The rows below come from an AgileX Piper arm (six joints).
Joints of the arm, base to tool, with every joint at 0 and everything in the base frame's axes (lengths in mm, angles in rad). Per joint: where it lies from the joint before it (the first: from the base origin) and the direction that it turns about. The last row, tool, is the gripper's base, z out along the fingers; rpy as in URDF.
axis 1: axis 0 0 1 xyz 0.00 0.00 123.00
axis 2: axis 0 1 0 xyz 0.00 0.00 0.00
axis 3: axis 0 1 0 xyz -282.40 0.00 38.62
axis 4: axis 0.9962 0 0.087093 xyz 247.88 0.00 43.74
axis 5: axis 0 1 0 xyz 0.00 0.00 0.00
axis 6: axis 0.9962 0 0.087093 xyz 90.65 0.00 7.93
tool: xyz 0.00 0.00 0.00 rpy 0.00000 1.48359 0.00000
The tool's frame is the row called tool.
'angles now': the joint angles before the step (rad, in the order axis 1, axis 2, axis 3, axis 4, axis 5, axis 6). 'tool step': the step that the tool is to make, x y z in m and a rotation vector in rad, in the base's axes. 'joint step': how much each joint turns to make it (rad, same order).
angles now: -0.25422, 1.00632, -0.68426, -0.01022, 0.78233, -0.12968
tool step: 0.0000, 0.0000, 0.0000, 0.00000, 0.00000, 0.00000
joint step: 0.00000, 0.00000, 0.00000, 0.00000, 0.00000, 0.00000
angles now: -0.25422, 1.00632, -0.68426, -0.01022, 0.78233, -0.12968
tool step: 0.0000, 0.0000, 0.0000, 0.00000, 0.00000, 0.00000
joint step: 0.00000, 0.00000, 0.00000, 0.00000, 0.00000, 0.00000
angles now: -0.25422, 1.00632, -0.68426, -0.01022, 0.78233, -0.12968
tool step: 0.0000, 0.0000, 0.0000, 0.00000, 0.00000, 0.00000
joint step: 0.00000, 0.00000, 0.00000, 0.00000, 0.00000, 0.00000
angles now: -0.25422, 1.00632, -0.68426, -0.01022, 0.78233, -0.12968
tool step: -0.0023, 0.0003, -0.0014, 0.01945, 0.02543, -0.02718
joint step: 0.00008, 0.00011, -0.00001, -0.00428, 0.02969, 0.03250
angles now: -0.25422, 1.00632, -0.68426, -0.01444, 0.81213, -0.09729
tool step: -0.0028, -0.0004, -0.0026, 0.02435, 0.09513, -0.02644
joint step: 0.00027, 0.02119, -0.01729, -0.01474, 0.09485, 0.03164
